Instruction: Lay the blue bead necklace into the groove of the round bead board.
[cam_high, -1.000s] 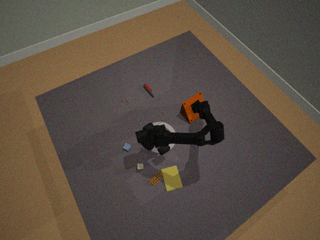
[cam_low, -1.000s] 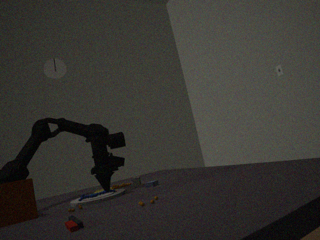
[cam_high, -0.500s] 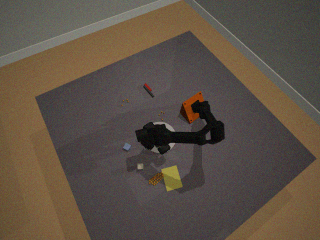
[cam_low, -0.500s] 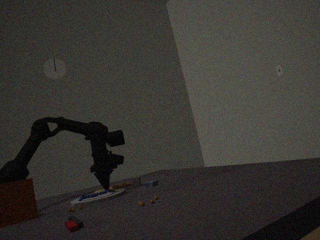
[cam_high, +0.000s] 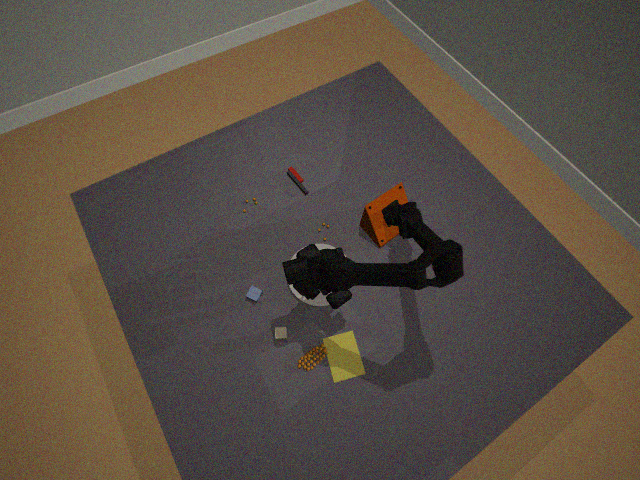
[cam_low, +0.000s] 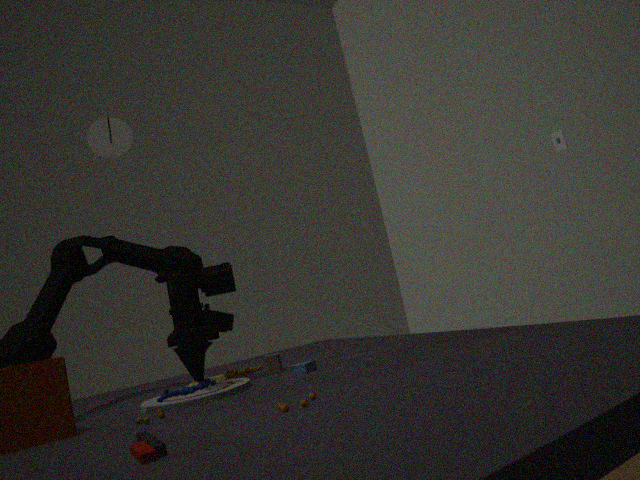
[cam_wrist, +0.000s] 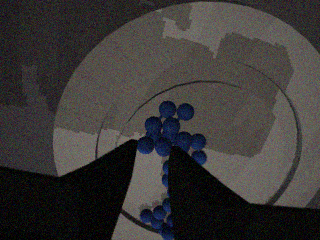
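Now: the round white bead board 3 cm to the right of my gripper tip, 2 cm below it and 2 cm behind it. Round my gripper tip: cream cube: 18 cm ahead, 4 cm to the left, 1 cm below; yellow sheet: 19 cm to the left, 8 cm ahead, 2 cm below; light blue cube: 17 cm ahead, 10 cm to the right, 2 cm below.
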